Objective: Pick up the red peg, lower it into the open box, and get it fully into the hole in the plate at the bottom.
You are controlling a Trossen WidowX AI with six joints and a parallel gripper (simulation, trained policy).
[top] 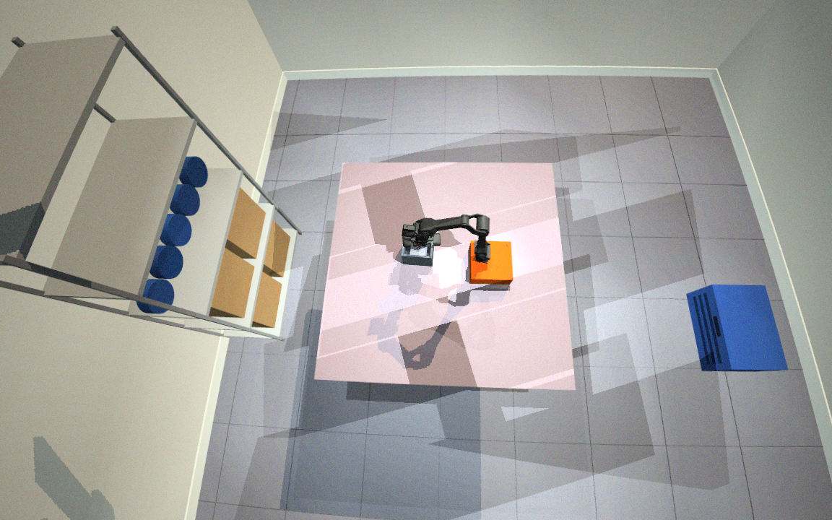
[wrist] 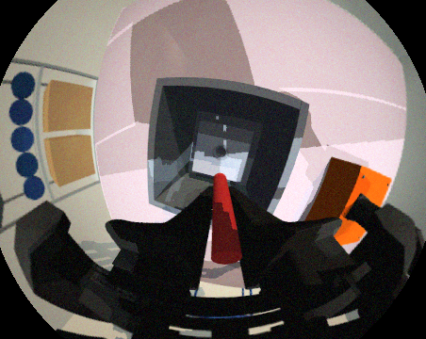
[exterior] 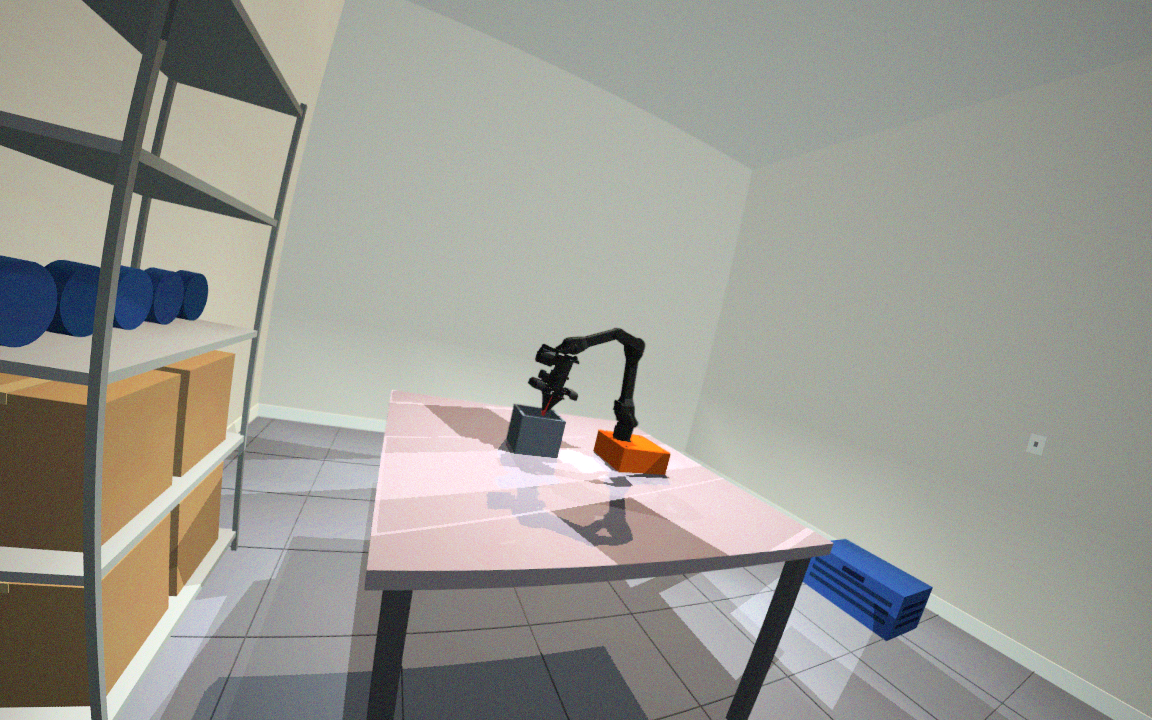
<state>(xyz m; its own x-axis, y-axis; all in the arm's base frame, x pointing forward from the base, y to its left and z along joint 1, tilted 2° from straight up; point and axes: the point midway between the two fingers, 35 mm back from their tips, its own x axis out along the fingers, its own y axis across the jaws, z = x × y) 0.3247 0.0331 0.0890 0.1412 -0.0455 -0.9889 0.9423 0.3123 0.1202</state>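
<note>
The plate lies 11 cm below my gripper tip, 2 cm to the right of it and 2 cm ahead of it. Round my gripper tip: red peg 2 cm above.
</note>
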